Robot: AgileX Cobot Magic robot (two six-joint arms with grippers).
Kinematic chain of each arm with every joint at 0, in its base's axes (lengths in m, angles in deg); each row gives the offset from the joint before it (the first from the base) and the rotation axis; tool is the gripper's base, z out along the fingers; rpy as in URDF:
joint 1: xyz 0 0 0.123 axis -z
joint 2: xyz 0 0 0 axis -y
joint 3: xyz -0.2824 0 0.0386 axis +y
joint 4: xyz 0.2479 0 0.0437 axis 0.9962 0 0.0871
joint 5: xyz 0 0 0 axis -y
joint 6: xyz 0.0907 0 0.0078 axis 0.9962 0 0.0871
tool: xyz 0 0 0 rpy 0 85 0
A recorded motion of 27 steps. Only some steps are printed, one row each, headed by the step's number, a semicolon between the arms.
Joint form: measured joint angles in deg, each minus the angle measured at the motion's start. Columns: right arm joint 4, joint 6, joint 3, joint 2, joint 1, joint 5; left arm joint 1, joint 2, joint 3, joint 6, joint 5, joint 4.
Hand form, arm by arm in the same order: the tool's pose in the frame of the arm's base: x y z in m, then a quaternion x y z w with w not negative. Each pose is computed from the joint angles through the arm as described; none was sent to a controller.
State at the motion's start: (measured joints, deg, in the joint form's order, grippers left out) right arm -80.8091 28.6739 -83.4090 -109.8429 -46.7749 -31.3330; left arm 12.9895 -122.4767 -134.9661 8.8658 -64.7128 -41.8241
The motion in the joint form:
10: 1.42 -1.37 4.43 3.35 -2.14 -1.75; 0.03 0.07 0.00 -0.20 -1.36 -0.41
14: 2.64 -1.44 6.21 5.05 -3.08 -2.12; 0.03 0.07 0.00 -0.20 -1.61 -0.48
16: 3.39 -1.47 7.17 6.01 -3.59 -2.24; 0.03 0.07 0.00 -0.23 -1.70 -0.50
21: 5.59 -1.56 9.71 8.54 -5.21 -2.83; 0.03 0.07 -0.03 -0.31 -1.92 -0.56
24: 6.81 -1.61 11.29 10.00 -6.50 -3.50; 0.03 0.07 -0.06 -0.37 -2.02 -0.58
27: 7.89 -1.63 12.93 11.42 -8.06 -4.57; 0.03 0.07 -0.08 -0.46 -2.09 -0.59
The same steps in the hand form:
10: 0.3156 0.2875 0.2694 -0.53870 0.64549 -0.24612 0.48226; 0.4454 -0.1604 0.3896 0.14443 0.86057 -0.37201 0.31649
14: 0.3055 0.2859 0.2714 -0.53945 0.64920 -0.23887 0.48009; 0.4450 -0.1605 0.3895 0.14527 0.86093 -0.37255 0.31449
16: 0.2999 0.2849 0.2726 -0.53966 0.65148 -0.23386 0.47921; 0.4449 -0.1606 0.3894 0.14535 0.86111 -0.37278 0.31368
21: 0.2839 0.2827 0.2752 -0.54032 0.65819 -0.22030 0.47572; 0.4446 -0.1606 0.3894 0.14557 0.86143 -0.37347 0.31189
24: 0.2730 0.2821 0.2759 -0.54233 0.66109 -0.21374 0.47239; 0.4444 -0.1607 0.3895 0.14554 0.86157 -0.37379 0.31113
27: 0.2611 0.2818 0.2759 -0.54534 0.66317 -0.20969 0.46779; 0.4443 -0.1607 0.3895 0.14516 0.86174 -0.37412 0.31044

